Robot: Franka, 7 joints.
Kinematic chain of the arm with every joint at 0, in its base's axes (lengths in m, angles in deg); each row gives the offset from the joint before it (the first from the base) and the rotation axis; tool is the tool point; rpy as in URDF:
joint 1: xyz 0 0 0.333 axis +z
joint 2: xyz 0 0 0 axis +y
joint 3: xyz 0 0 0.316 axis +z
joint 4: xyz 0.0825 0 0 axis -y
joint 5: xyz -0.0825 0 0.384 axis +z
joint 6: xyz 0 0 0 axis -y
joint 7: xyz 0.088 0 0 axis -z
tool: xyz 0 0 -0.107 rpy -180 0 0
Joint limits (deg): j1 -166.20..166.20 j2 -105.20..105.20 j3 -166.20..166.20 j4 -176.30..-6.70 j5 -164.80..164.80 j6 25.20..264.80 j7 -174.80..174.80
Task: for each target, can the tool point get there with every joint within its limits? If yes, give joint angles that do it. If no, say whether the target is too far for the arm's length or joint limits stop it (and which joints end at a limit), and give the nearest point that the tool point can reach.
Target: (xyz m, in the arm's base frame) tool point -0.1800 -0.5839 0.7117
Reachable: yes | joints 114.03 -66.86 53.25 -76.73 129.73 52.89 -125.60
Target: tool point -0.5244 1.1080 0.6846
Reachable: no: too far | nearest point -0.3528 0.7454 0.5695 | short by 0.417 m
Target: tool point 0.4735 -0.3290 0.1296
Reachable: yes | joints -33.01 35.30 -2.37 -122.73 -5.58 168.94 72.75
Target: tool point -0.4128 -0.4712 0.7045
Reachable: yes | joints -98.54 22.31 -59.24 -68.34 84.06 75.50 -41.22
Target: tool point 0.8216 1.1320 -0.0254
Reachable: no: too far | nearest point 0.4881 0.6726 0.1201 | short by 0.586 m
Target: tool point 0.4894 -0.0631 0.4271
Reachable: yes | joints -101.72 47.66 109.01 -129.42 117.37 175.53 65.53
